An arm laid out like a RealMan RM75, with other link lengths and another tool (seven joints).
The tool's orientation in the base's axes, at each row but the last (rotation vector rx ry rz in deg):
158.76, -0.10, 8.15
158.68, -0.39, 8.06
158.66, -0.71, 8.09
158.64, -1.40, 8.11
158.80, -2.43, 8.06
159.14, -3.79, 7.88
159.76, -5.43, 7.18
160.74, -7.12, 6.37
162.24, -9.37, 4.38
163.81, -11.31, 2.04
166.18, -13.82, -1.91
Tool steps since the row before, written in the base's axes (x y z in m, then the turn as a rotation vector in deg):
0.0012, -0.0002, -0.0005, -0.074, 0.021, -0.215
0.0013, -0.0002, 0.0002, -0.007, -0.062, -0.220
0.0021, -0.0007, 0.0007, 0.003, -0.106, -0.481
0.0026, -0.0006, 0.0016, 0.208, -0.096, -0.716
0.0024, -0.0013, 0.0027, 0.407, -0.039, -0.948
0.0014, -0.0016, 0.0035, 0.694, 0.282, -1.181
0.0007, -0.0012, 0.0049, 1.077, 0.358, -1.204
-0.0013, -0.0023, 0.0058, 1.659, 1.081, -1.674
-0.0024, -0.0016, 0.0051, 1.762, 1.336, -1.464
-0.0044, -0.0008, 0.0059, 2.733, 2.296, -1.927
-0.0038, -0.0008, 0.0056, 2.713, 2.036, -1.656
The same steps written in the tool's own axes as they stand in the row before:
0.0011, 0.0000, 0.0007, -0.095, -0.095, 0.185
0.0013, 0.0002, 0.0000, -0.030, -0.021, 0.226
0.0022, 0.0008, -0.0002, -0.046, -0.074, 0.485
0.0027, 0.0010, -0.0010, 0.134, -0.175, 0.719
0.0027, 0.0021, -0.0018, 0.307, -0.320, 0.932
0.0018, 0.0026, -0.0026, 0.559, -0.720, 1.060
0.0012, 0.0027, -0.0041, 0.934, -0.830, 1.085
-0.0006, 0.0042, -0.0048, 1.416, -1.720, 1.327
-0.0019, 0.0033, -0.0045, 1.506, -1.911, 1.053
-0.0040, 0.0030, -0.0055, 2.322, -3.085, 1.242
-0.0036, 0.0027, -0.0051, 2.344, -2.770, 1.038

